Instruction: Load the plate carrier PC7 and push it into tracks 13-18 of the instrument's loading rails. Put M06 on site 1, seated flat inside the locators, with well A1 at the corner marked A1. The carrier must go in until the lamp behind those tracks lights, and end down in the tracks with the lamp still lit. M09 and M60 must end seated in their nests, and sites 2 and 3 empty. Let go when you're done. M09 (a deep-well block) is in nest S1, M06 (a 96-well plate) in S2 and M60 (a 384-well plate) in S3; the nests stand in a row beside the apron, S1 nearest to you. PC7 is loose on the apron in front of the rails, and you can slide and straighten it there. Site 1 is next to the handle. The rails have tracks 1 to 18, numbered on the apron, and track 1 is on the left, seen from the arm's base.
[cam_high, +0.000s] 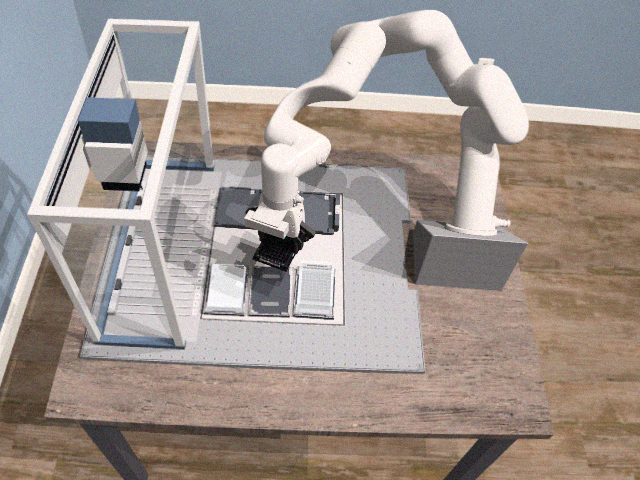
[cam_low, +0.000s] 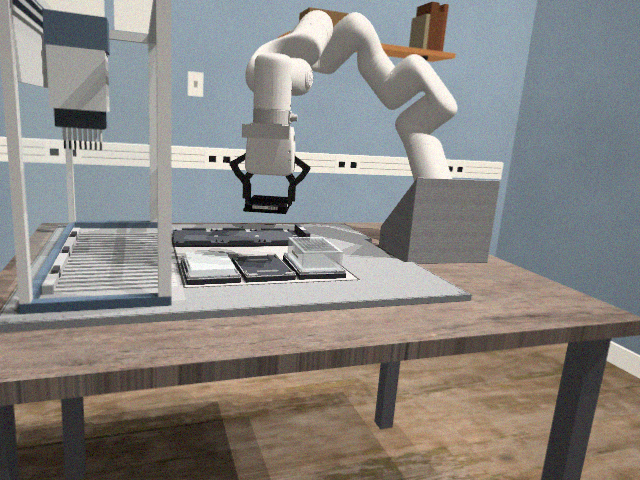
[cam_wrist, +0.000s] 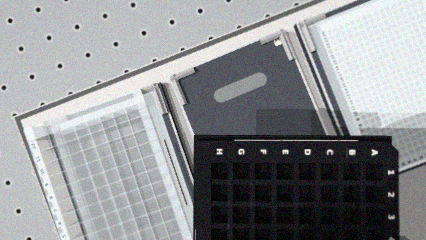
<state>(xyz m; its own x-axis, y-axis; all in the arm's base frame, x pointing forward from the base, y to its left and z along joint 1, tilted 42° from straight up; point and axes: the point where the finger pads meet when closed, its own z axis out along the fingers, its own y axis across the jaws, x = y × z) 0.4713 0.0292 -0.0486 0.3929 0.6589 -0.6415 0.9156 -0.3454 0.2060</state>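
Right now my hand is 10 mm short of the dark plate carrier PC7, 200 mm to the left of it and 120 mm above it. From my hand the other things lie so: clear deep-well block M09 (90 mm behind, 60 mm to the left, 110 mm below); then dark nest S2 (20 mm ahead, 60 mm to the left, 130 mm below); then black 96-well plate M06 (10 mm below).
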